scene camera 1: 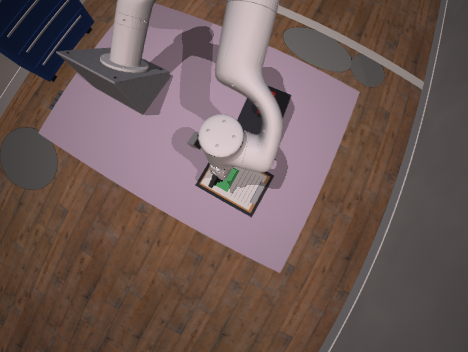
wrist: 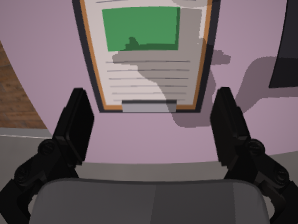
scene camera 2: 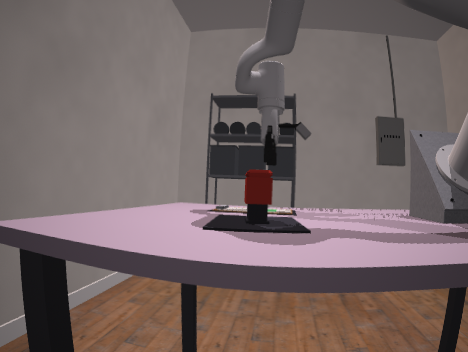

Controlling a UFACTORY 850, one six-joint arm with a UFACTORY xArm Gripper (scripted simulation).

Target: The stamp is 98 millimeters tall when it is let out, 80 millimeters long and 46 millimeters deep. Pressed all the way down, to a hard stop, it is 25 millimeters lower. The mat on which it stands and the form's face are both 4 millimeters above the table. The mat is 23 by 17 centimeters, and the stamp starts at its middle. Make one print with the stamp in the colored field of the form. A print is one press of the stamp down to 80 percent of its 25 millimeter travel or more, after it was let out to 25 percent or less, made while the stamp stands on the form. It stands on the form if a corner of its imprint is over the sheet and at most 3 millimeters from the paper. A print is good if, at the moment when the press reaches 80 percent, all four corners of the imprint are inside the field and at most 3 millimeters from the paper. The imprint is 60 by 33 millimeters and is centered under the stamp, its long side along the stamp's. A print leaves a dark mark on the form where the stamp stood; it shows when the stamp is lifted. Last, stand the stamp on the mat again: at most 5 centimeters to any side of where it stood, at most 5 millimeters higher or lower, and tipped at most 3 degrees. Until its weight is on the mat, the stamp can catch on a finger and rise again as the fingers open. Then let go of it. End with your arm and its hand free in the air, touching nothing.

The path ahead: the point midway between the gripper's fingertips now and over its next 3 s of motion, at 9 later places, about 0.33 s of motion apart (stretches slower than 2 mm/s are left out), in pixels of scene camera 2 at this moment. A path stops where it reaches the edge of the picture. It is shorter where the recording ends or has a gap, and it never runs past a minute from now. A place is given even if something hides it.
My gripper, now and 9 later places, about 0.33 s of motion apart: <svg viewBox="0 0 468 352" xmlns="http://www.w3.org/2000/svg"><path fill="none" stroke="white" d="M270 164L269 165L269 161L269 151L270 145L270 143L269 143L267 144L263 144L260 143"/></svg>
